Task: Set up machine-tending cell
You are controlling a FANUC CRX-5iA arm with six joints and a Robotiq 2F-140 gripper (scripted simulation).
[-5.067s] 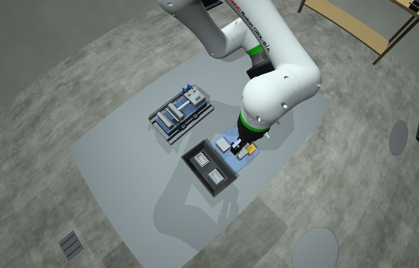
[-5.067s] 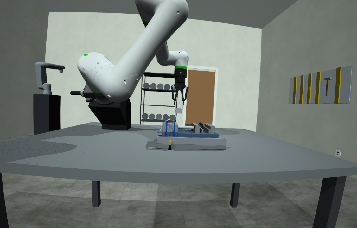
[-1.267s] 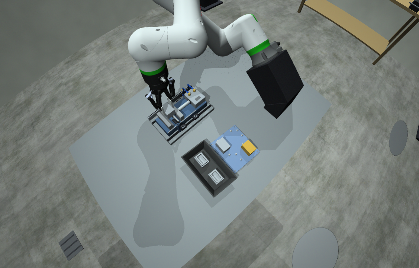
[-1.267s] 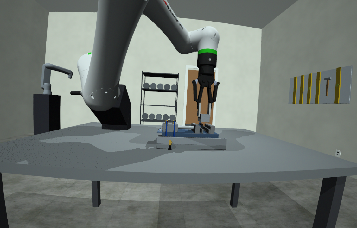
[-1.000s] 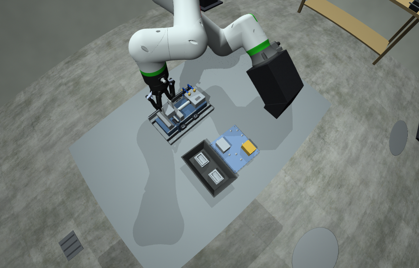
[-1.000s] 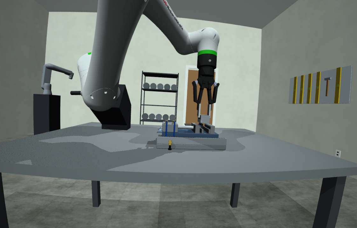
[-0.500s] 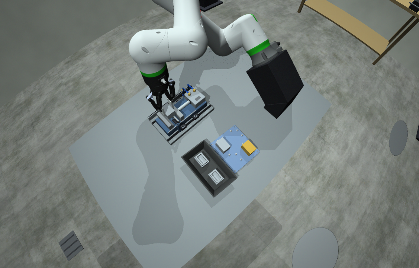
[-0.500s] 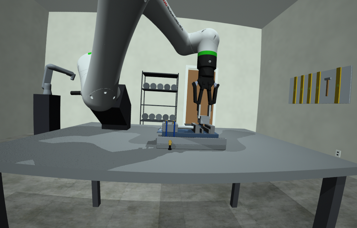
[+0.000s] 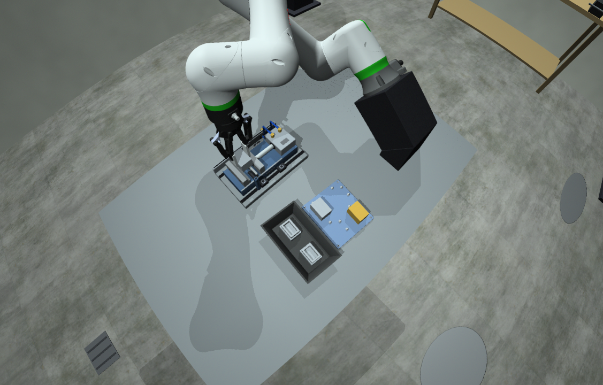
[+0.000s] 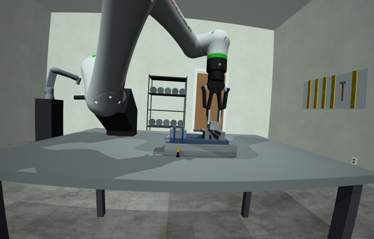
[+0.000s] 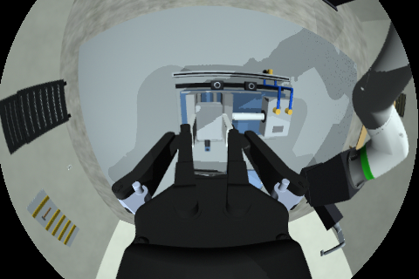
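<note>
Now: hand 40 mm above the aluminium blank. From my hand the other things lie so: brass blank: 380 mm to the left, 170 mm behind, 130 mm below; vise: 120 mm below, 70 mm behind, 10 mm to the left.
</note>
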